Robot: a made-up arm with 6 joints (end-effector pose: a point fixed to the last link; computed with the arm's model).
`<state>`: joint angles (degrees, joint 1 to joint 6).
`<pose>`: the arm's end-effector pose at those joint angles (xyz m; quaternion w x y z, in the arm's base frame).
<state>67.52 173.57 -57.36 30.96 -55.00 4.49</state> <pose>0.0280 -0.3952 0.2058 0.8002 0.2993 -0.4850 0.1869</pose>
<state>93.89 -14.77 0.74 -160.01 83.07 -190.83</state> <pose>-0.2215 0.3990 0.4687 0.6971 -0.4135 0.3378 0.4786</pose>
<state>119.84 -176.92 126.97 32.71 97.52 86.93</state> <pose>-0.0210 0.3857 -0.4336 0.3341 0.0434 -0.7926 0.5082</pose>
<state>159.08 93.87 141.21 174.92 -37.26 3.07</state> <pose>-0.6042 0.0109 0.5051 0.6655 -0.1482 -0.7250 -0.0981</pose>
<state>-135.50 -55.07 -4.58 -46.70 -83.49 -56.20</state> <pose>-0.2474 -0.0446 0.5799 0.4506 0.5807 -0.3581 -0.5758</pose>
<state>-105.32 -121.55 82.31 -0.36 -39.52 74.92</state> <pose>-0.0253 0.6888 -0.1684 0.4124 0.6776 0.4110 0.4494</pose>
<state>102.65 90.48 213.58 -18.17 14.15 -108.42</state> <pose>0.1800 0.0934 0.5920 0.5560 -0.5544 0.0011 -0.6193</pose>
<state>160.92 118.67 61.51 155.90 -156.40 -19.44</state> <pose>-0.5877 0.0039 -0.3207 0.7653 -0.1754 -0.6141 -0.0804</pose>
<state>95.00 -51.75 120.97 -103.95 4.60 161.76</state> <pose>0.0072 -0.6533 0.5782 0.4127 0.6415 -0.5895 -0.2659</pose>
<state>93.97 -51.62 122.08 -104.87 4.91 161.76</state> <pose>-0.0075 -0.6576 0.5702 0.4016 0.6436 -0.5936 -0.2686</pose>
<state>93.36 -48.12 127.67 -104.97 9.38 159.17</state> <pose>-0.0149 -0.6562 0.5655 0.3916 0.6738 -0.5749 -0.2493</pose>
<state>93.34 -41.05 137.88 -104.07 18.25 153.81</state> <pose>-0.0126 -0.6454 0.5630 0.3770 0.7329 -0.5271 -0.2071</pose>
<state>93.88 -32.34 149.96 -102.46 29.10 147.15</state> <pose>-0.0022 -0.6252 0.5596 0.3514 0.8019 -0.4570 -0.1568</pose>
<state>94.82 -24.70 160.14 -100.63 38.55 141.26</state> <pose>0.0126 -0.6021 0.5557 0.3217 0.8572 -0.3850 -0.1162</pose>
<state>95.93 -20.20 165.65 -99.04 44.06 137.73</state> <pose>0.0282 -0.5854 0.5557 0.3046 0.8867 -0.3346 -0.0949</pose>
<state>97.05 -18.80 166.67 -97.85 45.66 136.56</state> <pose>0.0430 -0.5773 0.5617 0.3061 0.8951 -0.3117 -0.0895</pose>
